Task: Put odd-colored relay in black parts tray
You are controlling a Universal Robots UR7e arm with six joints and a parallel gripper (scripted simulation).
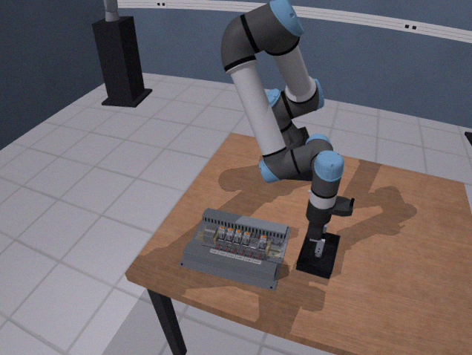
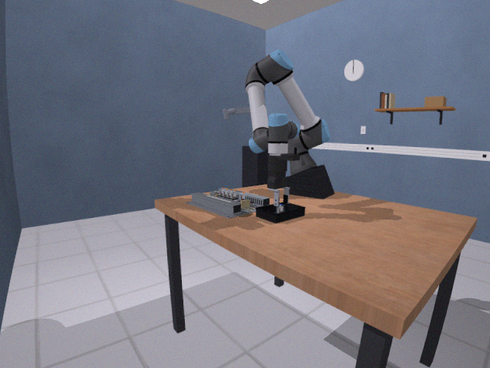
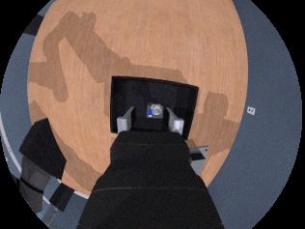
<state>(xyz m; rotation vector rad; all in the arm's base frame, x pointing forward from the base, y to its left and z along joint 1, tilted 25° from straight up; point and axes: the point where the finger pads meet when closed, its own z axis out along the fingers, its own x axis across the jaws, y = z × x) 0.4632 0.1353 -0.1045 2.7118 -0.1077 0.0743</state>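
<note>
Now: the black parts tray 5 cm below my hand. Also, from my hand: grey relay panel: 2 cm ahead, 27 cm to the right, 4 cm below.
</note>
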